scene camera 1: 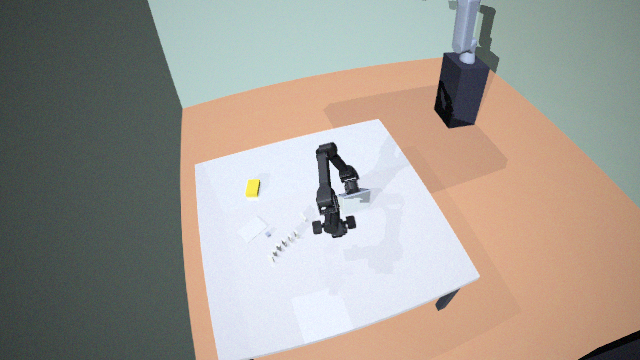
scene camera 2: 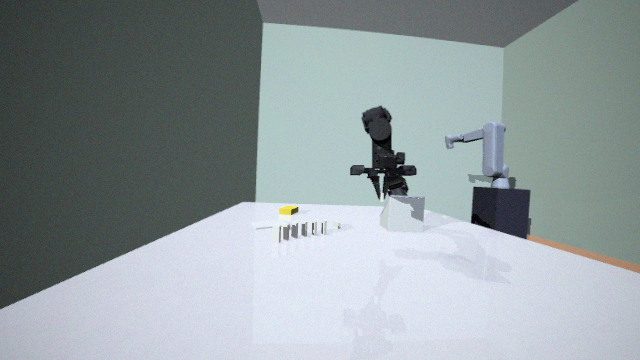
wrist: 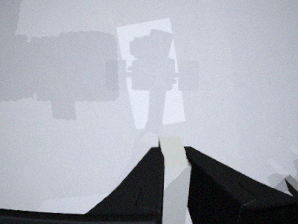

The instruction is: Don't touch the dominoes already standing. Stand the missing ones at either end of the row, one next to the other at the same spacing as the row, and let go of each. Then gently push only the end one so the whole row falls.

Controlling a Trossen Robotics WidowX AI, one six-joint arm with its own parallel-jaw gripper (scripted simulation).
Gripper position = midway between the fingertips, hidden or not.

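Observation:
The gripper (scene camera 2: pixel 381 199) is visible; the wrist view shows it (wrist: pixel 169 156) as well.

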